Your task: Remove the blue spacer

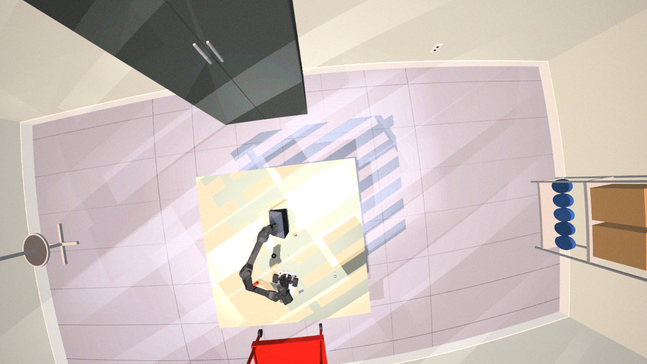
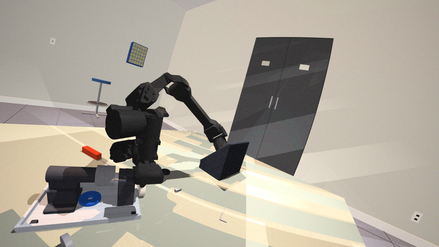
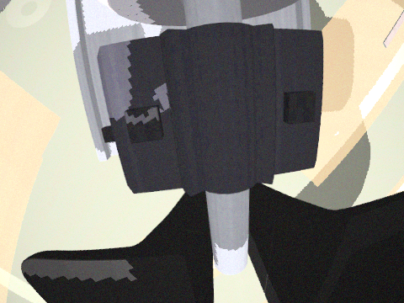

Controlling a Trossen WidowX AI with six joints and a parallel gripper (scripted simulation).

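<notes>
The cream ring is 1 cm behind my gripper tip, 2 cm to the right of it and 3 cm below it. From my gripper tip the other things lie so: grey shaft 5 cm ahead, 1 cm to the right, 3 cm above; blue spacer 12 cm ahead, 3 cm to the right, 4 cm below; bolt 12 cm behind, 1 cm to the left, 4 cm below.
</notes>
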